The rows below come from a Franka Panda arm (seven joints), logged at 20 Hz.
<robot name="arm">
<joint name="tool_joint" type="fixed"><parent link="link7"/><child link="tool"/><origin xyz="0 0 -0.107" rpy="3.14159 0 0"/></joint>
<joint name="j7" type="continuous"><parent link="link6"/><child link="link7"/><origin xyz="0.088 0 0" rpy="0 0 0"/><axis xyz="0 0 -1"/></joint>
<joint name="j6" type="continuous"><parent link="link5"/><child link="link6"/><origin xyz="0 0 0" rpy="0 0 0"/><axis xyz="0 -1 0"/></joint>
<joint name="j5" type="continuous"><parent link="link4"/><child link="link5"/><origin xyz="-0.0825 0 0.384" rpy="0 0 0"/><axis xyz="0 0 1"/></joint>
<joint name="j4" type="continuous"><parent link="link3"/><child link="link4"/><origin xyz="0.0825 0 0" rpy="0 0 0"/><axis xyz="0 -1 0"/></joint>
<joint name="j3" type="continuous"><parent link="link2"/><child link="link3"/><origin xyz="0 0 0.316" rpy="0 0 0"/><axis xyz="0 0 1"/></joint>
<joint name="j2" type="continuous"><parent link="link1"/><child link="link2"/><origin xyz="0 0 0" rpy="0 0 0"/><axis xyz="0 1 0"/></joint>
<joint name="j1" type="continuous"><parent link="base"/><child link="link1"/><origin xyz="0 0 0.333" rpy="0 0 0"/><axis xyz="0 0 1"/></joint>
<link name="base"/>
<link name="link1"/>
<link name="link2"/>
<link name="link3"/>
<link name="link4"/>
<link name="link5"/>
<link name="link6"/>
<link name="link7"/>
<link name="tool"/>
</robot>
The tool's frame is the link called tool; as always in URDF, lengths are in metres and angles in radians. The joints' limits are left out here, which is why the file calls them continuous.
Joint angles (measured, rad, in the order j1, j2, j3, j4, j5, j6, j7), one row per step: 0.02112 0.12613 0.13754 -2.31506 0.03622 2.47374 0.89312; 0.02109 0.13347 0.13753 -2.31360 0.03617 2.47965 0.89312; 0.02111 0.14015 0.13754 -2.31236 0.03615 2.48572 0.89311; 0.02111 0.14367 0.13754 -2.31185 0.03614 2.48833 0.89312; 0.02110 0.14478 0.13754 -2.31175 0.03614 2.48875 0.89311; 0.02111 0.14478 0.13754 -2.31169 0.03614 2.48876 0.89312; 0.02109 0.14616 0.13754 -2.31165 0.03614 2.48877 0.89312; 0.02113 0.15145 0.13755 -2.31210 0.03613 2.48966 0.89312; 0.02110 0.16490 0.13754 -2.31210 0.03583 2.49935 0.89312; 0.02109 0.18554 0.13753 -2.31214 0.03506 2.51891 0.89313; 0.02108 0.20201 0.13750 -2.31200 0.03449 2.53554 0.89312; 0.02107 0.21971 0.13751 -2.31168 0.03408 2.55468 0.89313; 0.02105 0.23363 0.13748 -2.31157 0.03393 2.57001 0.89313; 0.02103 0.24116 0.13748 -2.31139 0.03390 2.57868 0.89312; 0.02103 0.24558 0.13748 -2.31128 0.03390 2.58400 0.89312; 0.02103 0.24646 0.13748 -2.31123 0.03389 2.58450 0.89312; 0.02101 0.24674 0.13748 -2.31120 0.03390 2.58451 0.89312; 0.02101 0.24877 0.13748 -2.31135 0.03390 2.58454 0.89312
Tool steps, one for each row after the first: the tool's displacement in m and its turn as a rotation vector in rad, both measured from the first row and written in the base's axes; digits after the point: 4 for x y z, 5 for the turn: 0.0008 0.0001 -0.0027 0.00081 0.00004 -0.00027; 0.0016 0.0002 -0.0051 0.00163 -0.00053 -0.00049; 0.0018 0.0003 -0.0065 0.00197 -0.00010 -0.00061; 0.0019 0.0003 -0.0070 0.00201 0.00050 -0.00063; 0.0019 0.0003 -0.0070 0.00202 0.00043 -0.00064; 0.0018 0.0003 -0.0077 0.00200 0.00176 -0.00066; 0.0015 0.0003 -0.0105 0.00193 0.00661 -0.00064; 0.0018 0.0003 -0.0166 0.00270 0.01042 -0.00087; 0.0025 0.0005 -0.0256 0.00430 0.01163 -0.00117; 0.0032 0.0006 -0.0327 0.00576 0.01142 -0.00152; 0.0039 0.0008 -0.0401 0.00764 0.00979 -0.00212; 0.0044 0.0009 -0.0459 0.00922 0.00839 -0.00280; 0.0047 0.0009 -0.0490 0.01017 0.00715 -0.00323; 0.0049 0.0010 -0.0508 0.01077 0.00619 -0.00350; 0.0049 0.0010 -0.0512 0.01081 0.00652 -0.00352; 0.0049 0.0010 -0.0513 0.01082 0.00676 -0.00355; 0.0047 0.0009 -0.0524 0.01075 0.00891 -0.00356
